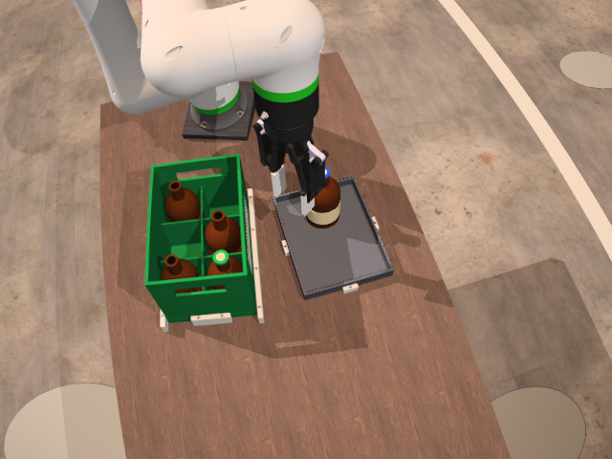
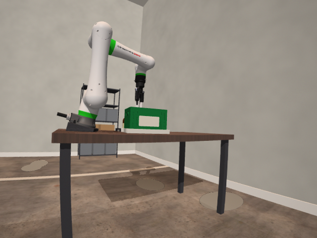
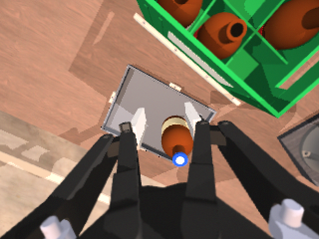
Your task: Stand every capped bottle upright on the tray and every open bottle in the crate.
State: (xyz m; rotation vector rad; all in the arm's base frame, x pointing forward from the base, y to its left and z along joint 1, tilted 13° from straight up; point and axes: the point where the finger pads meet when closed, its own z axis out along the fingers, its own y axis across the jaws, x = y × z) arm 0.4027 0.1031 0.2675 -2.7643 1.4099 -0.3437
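Now: hand 150 mm to the left of the capped brown bottle, 140 mm above it and 60 mm short of it. The rest, counted from my hand: green crate 180 mm to the right, 140 mm below, 40 mm behind; then grey tray 210 mm below, 80 mm to the left, 20 mm behind.
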